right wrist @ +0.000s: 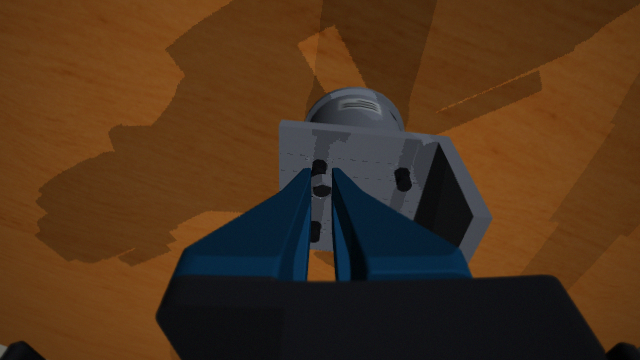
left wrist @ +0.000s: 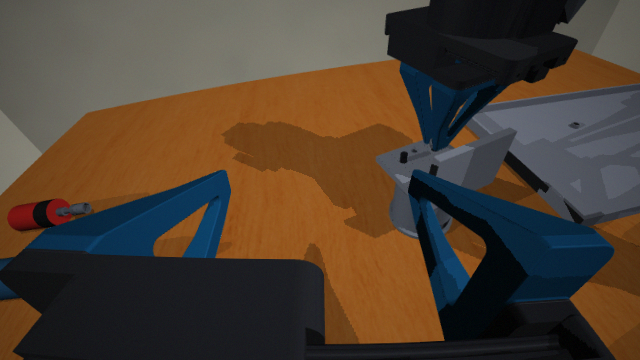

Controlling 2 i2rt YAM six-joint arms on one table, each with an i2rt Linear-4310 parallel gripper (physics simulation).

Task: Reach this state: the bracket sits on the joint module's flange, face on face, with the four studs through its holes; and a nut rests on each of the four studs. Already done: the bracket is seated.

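Places are measured from the left arm's base along level axes (x back, y right, z up), in millimetres.
Where they show: left gripper, fingertip midpoint: [left wrist: 319, 180]; right gripper, fingertip midpoint: [right wrist: 321, 181] [left wrist: 435, 145].
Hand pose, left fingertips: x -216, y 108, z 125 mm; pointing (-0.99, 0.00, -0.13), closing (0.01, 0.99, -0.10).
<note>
Each offset is from my left fingertips to the top centre of the thing. "spot": to the spot under its first point.
The grey bracket [right wrist: 371, 178] sits on the joint module @[dx -69, dy +93, dz -50 mm] [right wrist: 356, 105], with black studs @[dx -59, dy +116, dz -50 mm] [right wrist: 402, 178] standing through its holes. My right gripper [right wrist: 321, 181] is shut on a small grey nut @[dx -89, dy +100, dz -45 mm] [right wrist: 321, 187] and holds it just above the bracket's face, right beside one stud @[dx -92, dy +102, dz -50 mm] [right wrist: 318, 166]. In the left wrist view the right gripper [left wrist: 435, 145] points down onto the bracket [left wrist: 447, 161], where two studs @[dx -79, dy +70, dz -50 mm] [left wrist: 403, 156] show. My left gripper [left wrist: 319, 180] is open and empty, low over the table in front of the module.
A grey tray @[spot: dx -159, dy +334, dz -121 mm] [left wrist: 577, 143] lies behind and right of the bracket, with a small nut @[dx -197, dy +359, dz -115 mm] [left wrist: 576, 124] on it. A red and black screwdriver @[dx -94, dy -348, dz -90 mm] [left wrist: 44, 212] lies at the table's left edge.
</note>
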